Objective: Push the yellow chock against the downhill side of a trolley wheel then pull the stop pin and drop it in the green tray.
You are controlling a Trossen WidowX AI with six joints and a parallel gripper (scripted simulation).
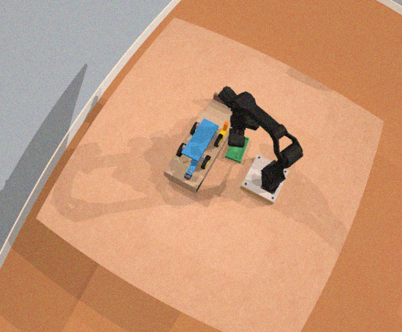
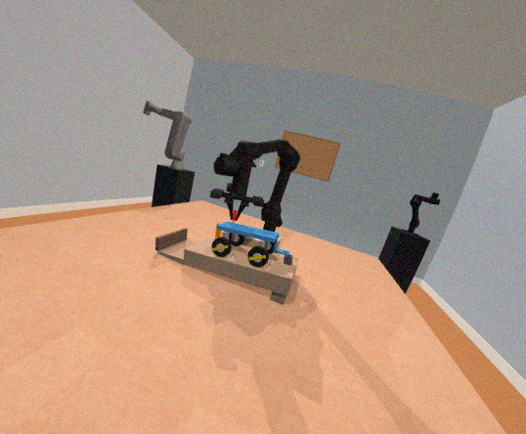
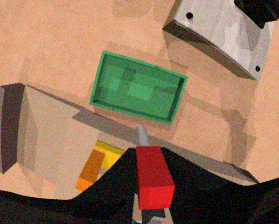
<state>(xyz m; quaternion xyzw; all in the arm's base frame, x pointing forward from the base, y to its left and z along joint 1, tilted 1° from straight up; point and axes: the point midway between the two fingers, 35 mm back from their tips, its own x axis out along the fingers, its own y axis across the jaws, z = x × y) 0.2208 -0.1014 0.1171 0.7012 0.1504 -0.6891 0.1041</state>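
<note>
Now: the green tray 14 cm below my gripper tip and 2 cm behind it. Round my gripper tip: blue trolley 11 cm ahead, 10 cm to the left, 2 cm below; then red-headed stop pin right at my gripper tip; then yellow chock 5 cm below, 5 cm ahead.
</note>
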